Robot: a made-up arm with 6 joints.
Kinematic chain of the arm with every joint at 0, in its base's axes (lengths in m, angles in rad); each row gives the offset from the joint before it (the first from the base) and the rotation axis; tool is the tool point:
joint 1: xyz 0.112 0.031 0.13 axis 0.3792 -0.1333 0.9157
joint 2: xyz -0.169 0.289 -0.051 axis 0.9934 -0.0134 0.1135
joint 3: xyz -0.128 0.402 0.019 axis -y
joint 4: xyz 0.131 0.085 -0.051 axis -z
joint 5: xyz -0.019 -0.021 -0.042 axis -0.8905 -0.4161 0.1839
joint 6: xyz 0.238 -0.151 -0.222 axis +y
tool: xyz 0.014 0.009 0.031
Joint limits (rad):
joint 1: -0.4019..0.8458
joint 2: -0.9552..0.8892
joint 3: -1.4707..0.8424
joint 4: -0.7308..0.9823
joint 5: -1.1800..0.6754
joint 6: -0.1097..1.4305
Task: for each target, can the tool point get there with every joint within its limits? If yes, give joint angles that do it. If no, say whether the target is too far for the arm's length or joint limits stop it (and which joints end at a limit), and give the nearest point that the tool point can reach.
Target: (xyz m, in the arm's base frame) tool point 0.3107 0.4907 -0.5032
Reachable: yes | joints -0.2609 -0.5749 0.2583 -0.4652 -0.6862 0.0071
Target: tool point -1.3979 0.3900 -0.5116
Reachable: no: too far | nearest point -0.9578 0.2862 -0.2784 | short by 0.509 m
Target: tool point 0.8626 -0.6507 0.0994
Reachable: no: joint limits stop it (at a limit: joint 1, joint 2, joint 6) | nearest point 0.3493 0.1975 -0.2783 | short by 1.061 m
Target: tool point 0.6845 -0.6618 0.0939
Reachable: no: joint limits stop it (at a limit: joint 1, joint 2, joint 6) | nearest point 0.3011 0.1722 -0.2779 | short by 0.990 m
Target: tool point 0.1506 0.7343 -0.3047
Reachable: yes | joints 0.0474 -0.1212 0.2001 0.2477 -0.7652 1.0225
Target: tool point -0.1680 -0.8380 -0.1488
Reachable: no: joint limits stop it (at a limit: joint 1, joint 2, joint 3, joint 6) | nearest point -0.3854 -0.0579 -0.2659 | short by 0.818 m
